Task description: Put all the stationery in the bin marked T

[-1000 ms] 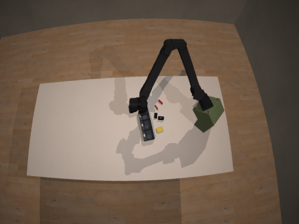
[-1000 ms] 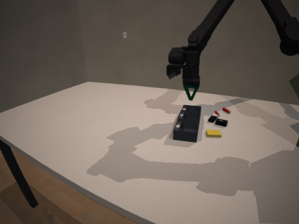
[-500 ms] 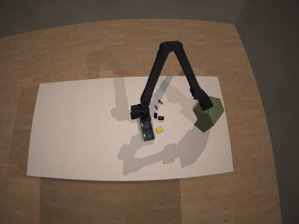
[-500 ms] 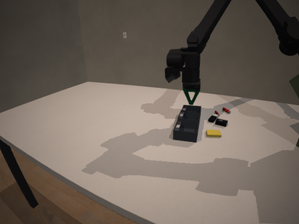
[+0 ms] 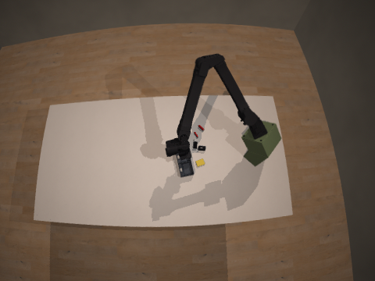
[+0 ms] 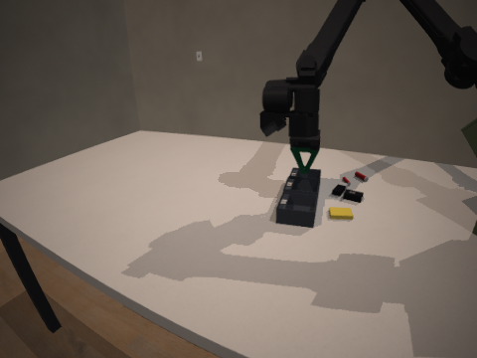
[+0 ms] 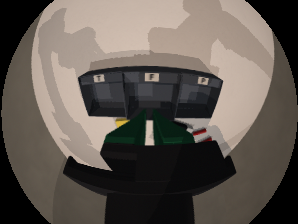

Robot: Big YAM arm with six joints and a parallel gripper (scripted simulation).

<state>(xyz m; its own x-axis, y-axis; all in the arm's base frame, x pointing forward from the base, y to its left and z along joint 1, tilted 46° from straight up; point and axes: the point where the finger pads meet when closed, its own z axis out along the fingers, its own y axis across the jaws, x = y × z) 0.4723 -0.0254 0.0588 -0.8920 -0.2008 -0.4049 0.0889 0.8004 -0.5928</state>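
Right now the three joined bins is 6 cm below my hand. Round my hand: black item: 11 cm behind, 7 cm to the right, 8 cm below; yellow block: 9 cm behind, 7 cm to the left, 8 cm below.
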